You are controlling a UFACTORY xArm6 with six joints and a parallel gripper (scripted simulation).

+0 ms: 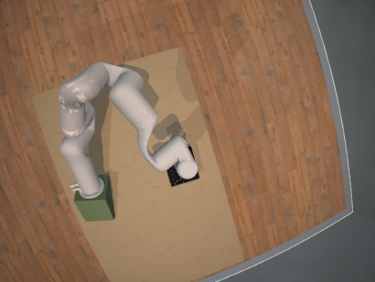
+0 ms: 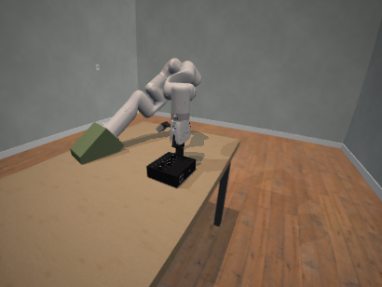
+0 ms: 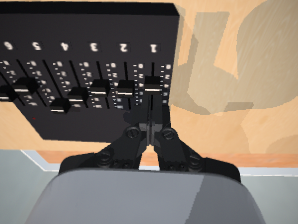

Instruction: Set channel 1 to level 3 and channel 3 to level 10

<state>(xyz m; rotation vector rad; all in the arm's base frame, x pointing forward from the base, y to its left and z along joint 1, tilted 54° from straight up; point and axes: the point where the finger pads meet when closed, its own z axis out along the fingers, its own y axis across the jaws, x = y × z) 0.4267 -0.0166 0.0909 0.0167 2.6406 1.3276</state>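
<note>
My gripper is now 2 cm past the channel 1 cap and 1 cm above it. Round my hand: channel 2 fader cap 2 cm to the right, 2 cm behind, 1 cm below; then channel 3 cap 5 cm to the right, 1 cm below, 1 cm behind.
</note>
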